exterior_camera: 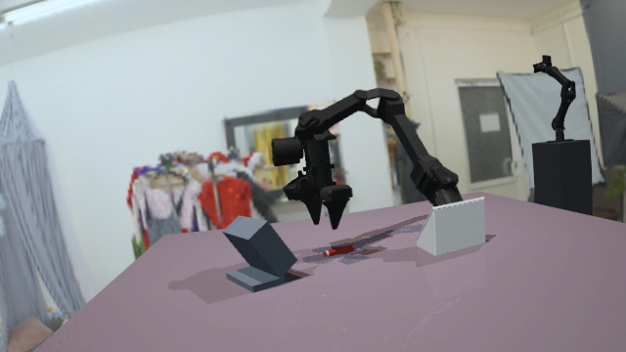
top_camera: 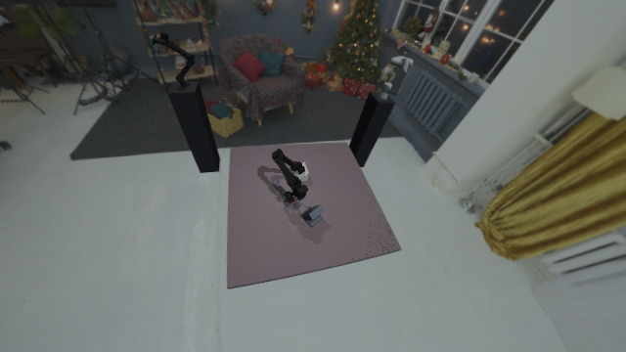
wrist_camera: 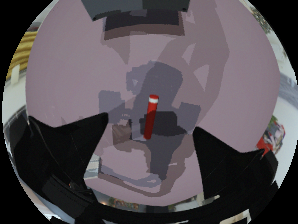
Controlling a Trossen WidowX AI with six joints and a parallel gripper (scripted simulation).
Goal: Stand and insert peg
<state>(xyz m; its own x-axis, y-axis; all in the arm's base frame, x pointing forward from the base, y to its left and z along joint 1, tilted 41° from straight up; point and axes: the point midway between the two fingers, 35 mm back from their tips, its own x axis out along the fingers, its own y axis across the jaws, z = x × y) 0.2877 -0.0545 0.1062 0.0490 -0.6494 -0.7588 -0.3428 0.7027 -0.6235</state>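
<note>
My gripper tip is now 1 cm past the red peg and 7 cm above it. The rest, counted from my gripper tip: grey sloped panel: 16 cm ahead, 11 cm to the left.
</note>
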